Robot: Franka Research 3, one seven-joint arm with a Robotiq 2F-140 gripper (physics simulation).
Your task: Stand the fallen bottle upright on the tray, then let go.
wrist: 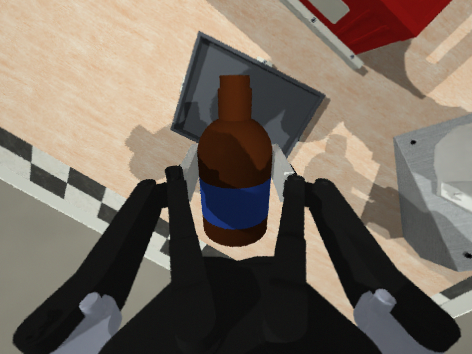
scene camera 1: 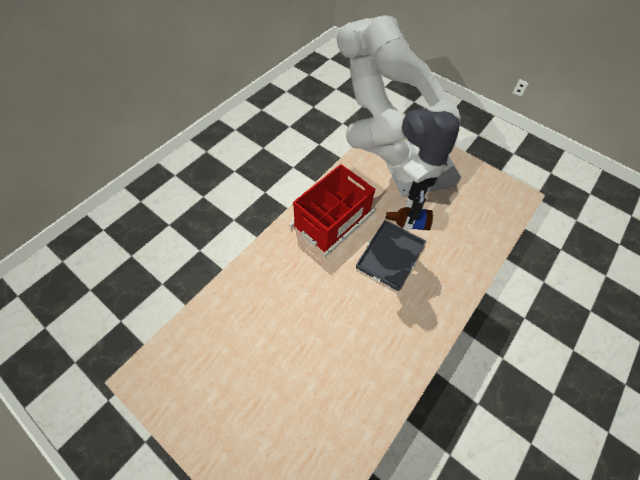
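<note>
A brown bottle [scene camera 1: 424, 219] [wrist: 235, 205] with a blue label lies on its side in the air, held between the fingers. In the scene view its neck points left, toward the red crate. My gripper [scene camera 1: 413, 218] [wrist: 234, 156] is shut on the bottle around its body, near the upper edge of the label. The dark grey tray [scene camera 1: 379, 250] [wrist: 187, 85] rests on the table, below and beyond the bottle in the wrist view. In the scene view the bottle is just past the tray's upper right edge. The tray holds no bottle; shadows fall across it.
A red crate [scene camera 1: 336, 206] [wrist: 380, 30] with compartments stands left of the tray in the scene view. The robot's grey base plate [scene camera 1: 450, 180] [wrist: 425, 215] is close behind the gripper. The wooden table [scene camera 1: 289, 361] extends toward the front.
</note>
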